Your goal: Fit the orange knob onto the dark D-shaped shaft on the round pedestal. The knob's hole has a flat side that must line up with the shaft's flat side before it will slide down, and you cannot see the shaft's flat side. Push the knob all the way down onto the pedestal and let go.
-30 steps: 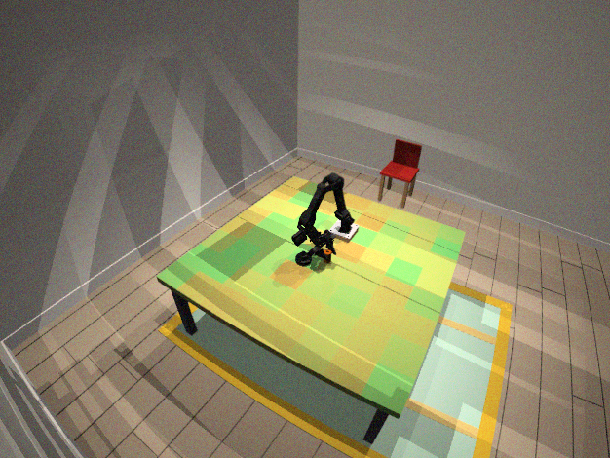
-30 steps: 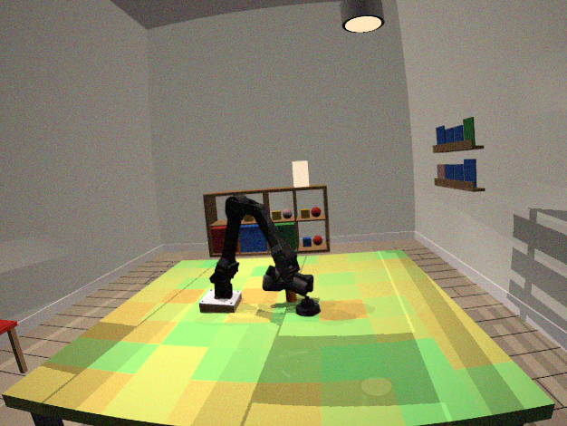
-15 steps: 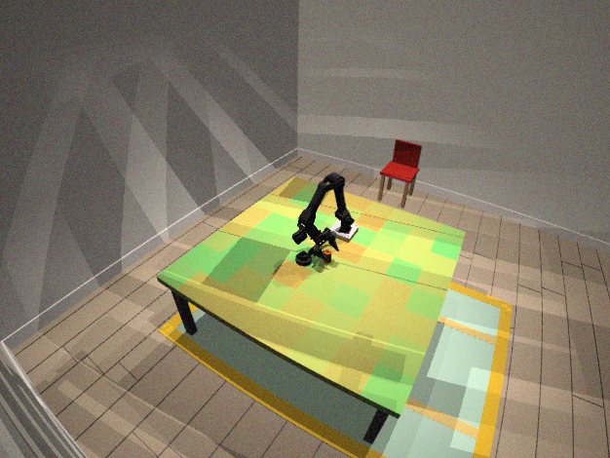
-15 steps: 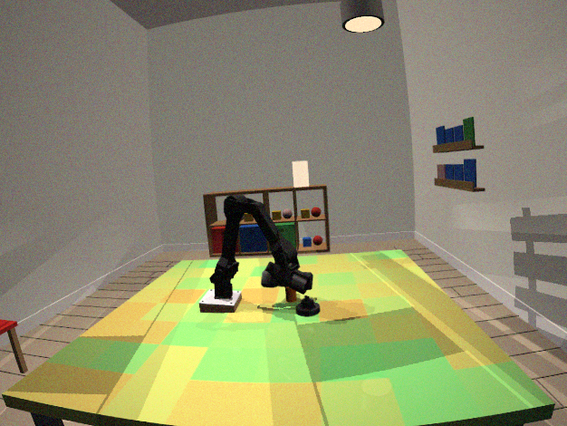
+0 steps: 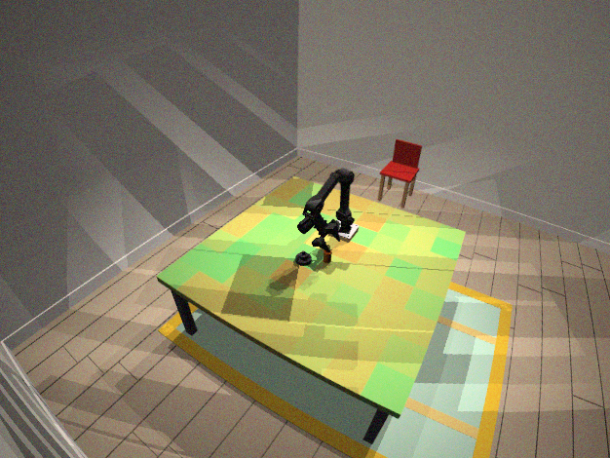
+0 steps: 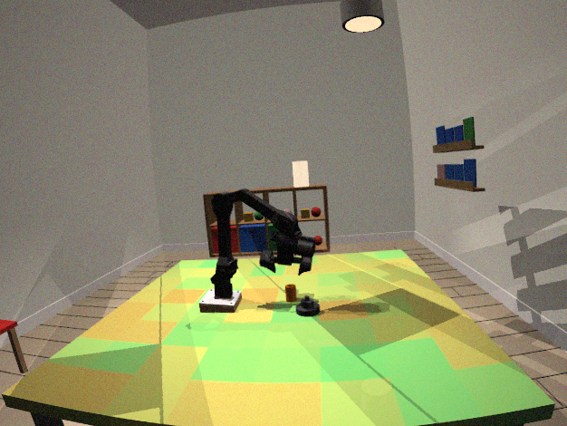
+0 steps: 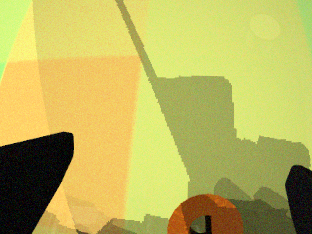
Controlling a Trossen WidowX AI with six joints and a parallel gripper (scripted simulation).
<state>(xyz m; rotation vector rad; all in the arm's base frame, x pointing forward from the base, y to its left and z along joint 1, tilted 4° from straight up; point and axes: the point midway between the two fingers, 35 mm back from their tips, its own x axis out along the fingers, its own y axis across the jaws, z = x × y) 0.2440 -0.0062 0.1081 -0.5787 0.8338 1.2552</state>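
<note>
The knob is 1 cm ahead of my gripper tip, 3 cm to the right of it and 7 cm below it. From my gripper tip the other things lie so: pedestal: 5 cm ahead, 15 cm to the right, 7 cm below.
</note>
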